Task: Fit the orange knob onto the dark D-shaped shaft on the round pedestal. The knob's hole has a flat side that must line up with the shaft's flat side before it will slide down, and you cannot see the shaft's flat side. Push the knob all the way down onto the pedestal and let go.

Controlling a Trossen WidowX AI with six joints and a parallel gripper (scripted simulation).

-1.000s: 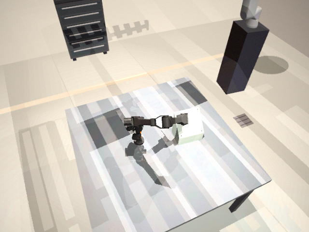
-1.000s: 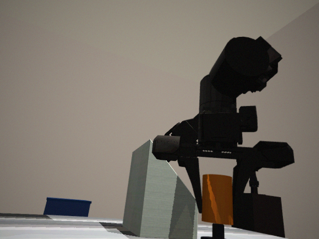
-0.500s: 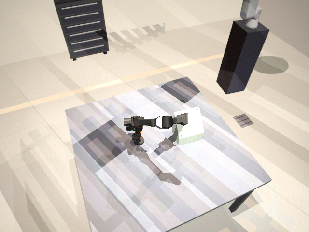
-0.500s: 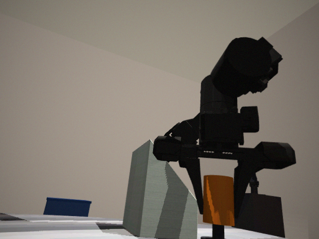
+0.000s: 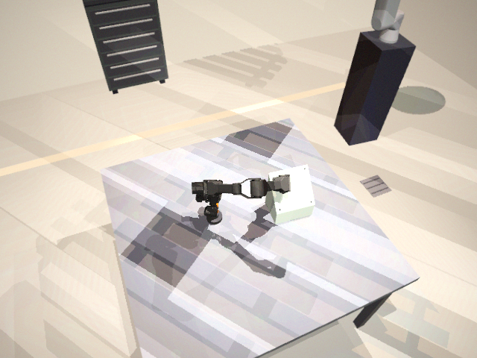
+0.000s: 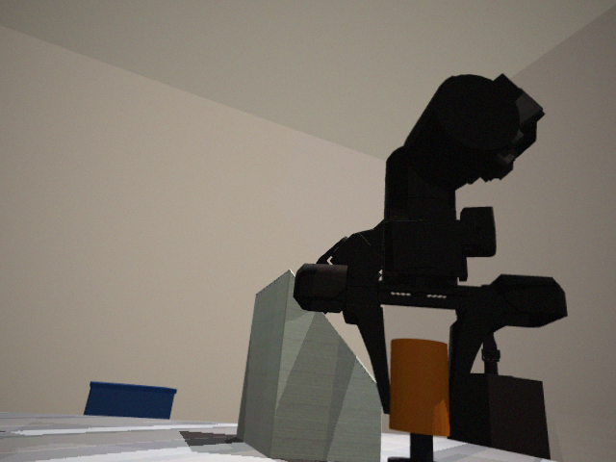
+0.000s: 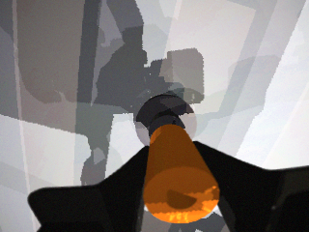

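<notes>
Right now the orange knob is 20 mm above my gripper tip. The rest, counted from my gripper tip: dark pedestal (40 mm below).
</notes>
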